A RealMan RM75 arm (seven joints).
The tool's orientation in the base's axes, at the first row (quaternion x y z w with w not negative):
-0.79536 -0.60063 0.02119 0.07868
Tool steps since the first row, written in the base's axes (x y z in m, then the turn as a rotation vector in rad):
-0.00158 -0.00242 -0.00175 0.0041 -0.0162 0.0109
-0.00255 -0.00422 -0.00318 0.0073 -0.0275 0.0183
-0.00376 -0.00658 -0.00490 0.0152 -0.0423 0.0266
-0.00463 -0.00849 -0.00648 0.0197 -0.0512 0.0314
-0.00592 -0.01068 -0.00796 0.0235 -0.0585 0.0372
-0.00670 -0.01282 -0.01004 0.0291 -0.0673 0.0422
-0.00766 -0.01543 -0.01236 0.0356 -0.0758 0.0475
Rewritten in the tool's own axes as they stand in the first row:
-0.00287 -0.00060 0.00169 -0.0137 0.0066 -0.0129
-0.00495 -0.00083 0.00304 -0.0232 0.0115 -0.0217
-0.00765 -0.00109 0.00466 -0.0347 0.0217 -0.0324
-0.00982 -0.00117 0.00614 -0.0417 0.0277 -0.0386
-0.01237 -0.00160 0.00755 -0.0473 0.0323 -0.0456
-0.01476 -0.00146 0.00949 -0.0539 0.0393 -0.0521
-0.01767 -0.00133 0.01164 -0.0599 0.0469 -0.0590

